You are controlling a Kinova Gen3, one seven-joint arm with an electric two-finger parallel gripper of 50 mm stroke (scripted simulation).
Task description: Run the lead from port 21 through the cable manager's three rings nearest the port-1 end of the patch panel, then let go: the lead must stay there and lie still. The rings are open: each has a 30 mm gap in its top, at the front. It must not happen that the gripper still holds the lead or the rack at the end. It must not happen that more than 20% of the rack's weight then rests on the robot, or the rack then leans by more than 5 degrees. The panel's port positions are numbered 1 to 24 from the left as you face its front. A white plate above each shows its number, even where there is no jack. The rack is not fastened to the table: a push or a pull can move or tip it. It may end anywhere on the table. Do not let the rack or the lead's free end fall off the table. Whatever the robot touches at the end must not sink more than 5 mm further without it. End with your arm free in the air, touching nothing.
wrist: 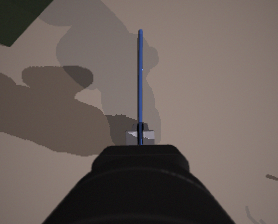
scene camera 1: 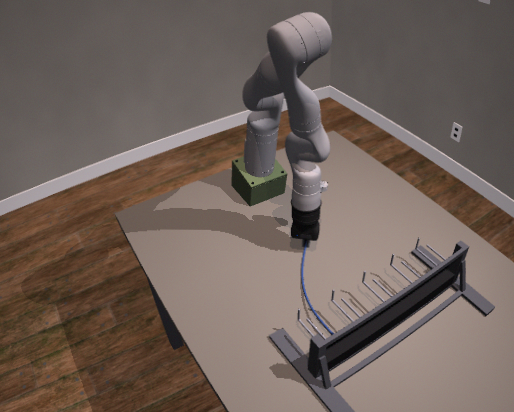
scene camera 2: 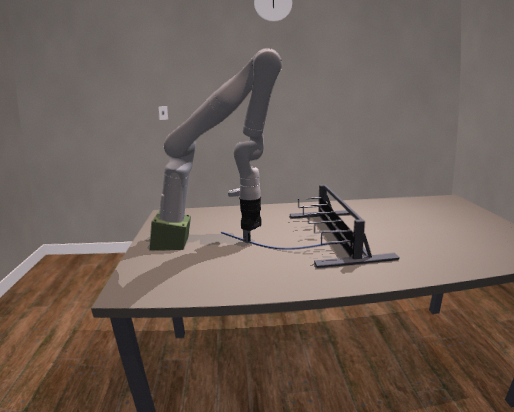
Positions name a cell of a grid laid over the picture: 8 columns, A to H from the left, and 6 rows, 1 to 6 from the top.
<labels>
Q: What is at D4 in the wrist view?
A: My gripper.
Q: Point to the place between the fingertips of my gripper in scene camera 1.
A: E4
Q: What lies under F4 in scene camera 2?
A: A patch-panel rack.
</labels>
